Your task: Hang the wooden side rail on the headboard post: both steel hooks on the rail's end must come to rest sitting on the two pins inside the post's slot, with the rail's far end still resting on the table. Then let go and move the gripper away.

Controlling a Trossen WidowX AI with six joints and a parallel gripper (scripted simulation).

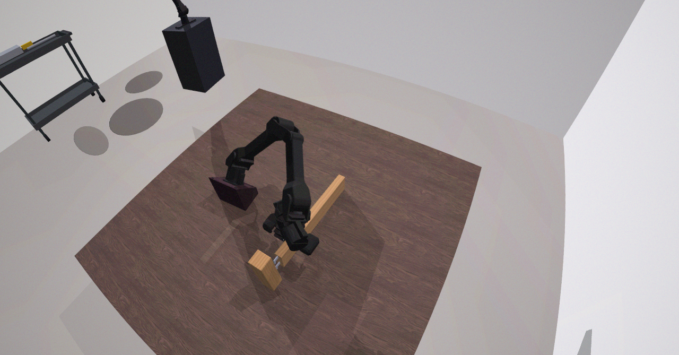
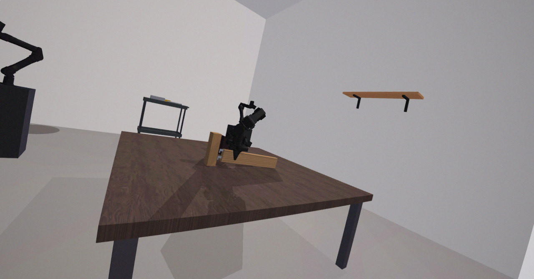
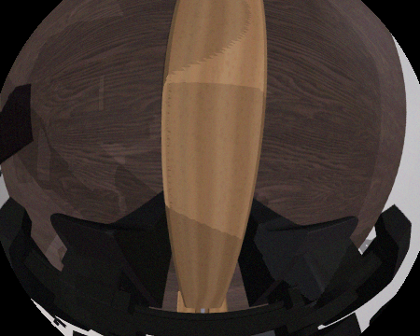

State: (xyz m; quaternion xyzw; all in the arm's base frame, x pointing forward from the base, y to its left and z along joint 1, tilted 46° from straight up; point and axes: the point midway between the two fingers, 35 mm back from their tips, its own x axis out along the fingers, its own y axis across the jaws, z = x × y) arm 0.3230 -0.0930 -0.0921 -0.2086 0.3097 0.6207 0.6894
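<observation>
My gripper tip is 20 mm past the headboard post, 140 mm to the left of it and 40 mm below it.
</observation>
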